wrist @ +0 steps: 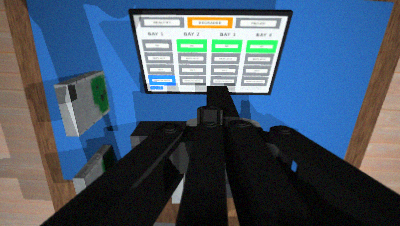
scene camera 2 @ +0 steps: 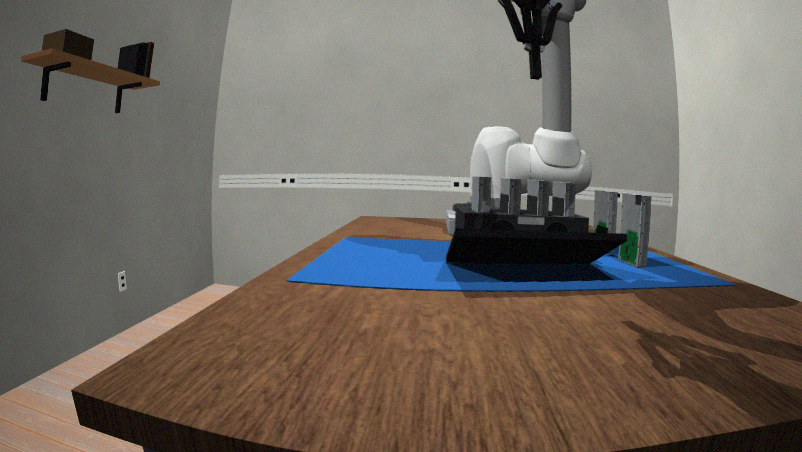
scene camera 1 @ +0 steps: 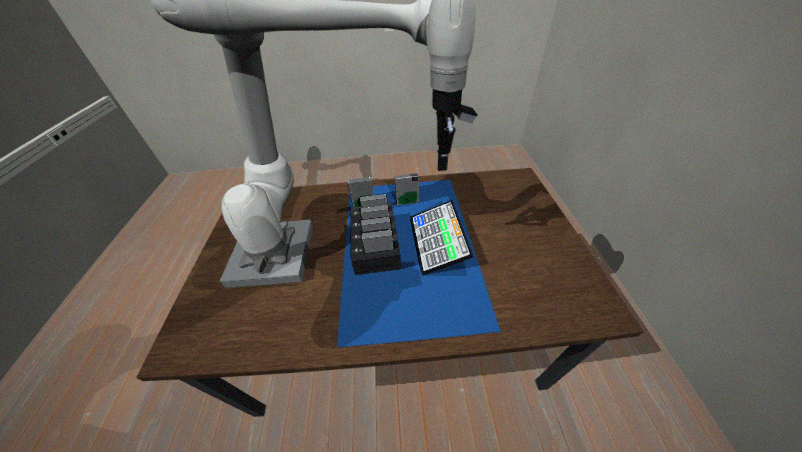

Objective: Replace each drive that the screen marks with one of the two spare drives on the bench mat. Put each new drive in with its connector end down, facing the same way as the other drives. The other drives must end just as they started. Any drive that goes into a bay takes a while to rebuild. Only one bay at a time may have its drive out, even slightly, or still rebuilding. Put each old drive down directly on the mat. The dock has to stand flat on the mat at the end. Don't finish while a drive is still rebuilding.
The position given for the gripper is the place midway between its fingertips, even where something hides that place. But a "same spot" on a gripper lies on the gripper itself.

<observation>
The gripper shows in the wrist view, in scene camera 2 and in scene camera 1 [442, 169]. The same spot on the gripper: [scene camera 2: 534, 47] is [wrist: 228, 111]. The same spot on a blue mat: [scene camera 2: 354, 262] is [scene camera 1: 439, 315].
</observation>
